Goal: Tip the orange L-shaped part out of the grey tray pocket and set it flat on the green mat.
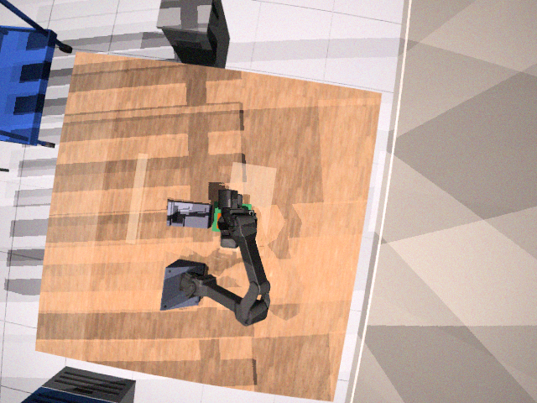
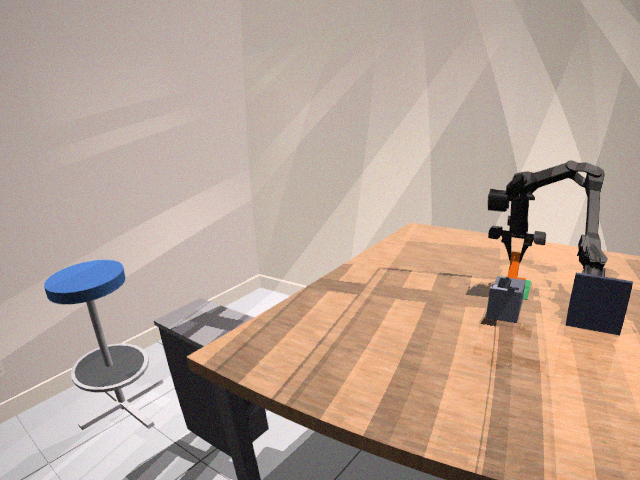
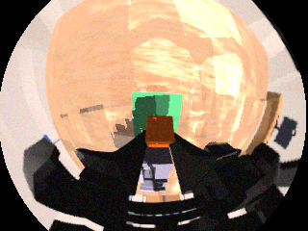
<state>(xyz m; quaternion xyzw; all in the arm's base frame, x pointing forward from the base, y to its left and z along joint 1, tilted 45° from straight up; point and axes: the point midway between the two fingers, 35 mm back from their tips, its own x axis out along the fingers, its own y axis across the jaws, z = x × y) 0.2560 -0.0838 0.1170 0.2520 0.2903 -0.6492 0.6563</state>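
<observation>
Now: gripper tip 30 mm to the right of the orange L-shaped part, 30 mm above it and 20 mm past it. From my gripper tip the other things lie so: green mat 90 mm below, 20 mm to the left.
</observation>
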